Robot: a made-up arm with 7 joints.
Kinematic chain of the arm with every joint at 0, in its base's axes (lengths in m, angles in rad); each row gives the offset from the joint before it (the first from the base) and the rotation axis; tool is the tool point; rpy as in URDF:
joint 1: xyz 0 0 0.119 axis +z
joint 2: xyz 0 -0.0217 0.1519 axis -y
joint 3: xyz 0 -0.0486 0.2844 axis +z
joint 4: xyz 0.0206 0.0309 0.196 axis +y
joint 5: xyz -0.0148 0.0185 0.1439 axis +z
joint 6: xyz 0 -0.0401 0.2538 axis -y
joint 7: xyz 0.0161 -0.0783 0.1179 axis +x
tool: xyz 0 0 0 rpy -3.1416 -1.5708 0
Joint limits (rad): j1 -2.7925..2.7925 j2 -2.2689..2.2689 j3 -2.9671..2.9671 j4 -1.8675..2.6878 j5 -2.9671..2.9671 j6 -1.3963..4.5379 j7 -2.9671..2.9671
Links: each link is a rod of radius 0.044 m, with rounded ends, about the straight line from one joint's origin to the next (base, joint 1, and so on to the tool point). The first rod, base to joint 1, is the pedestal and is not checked.
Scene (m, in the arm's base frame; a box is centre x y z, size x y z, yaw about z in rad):
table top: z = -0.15
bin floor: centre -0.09 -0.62 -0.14 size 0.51 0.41 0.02 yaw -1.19
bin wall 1: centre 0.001 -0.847 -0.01 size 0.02 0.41 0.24 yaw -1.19
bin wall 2: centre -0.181 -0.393 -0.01 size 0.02 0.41 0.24 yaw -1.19
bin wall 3: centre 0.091 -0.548 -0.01 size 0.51 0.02 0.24 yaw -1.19
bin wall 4: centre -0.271 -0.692 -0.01 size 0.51 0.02 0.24 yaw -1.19
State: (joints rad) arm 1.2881 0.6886 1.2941 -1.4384 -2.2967 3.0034 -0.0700
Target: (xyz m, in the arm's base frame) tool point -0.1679 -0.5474 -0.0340
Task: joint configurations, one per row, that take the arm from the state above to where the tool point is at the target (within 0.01 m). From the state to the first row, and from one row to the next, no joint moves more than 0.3 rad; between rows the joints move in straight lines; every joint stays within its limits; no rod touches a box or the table.
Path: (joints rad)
1: 1.1723 0.9836 1.1788 -1.3613 -2.3419 2.9181 -0.0700
2: 1.0565 1.2787 1.0636 -1.2842 -2.3872 2.8328 -0.0700
3: 0.9407 1.5737 0.9483 -1.2072 -2.4324 2.7475 -0.0700

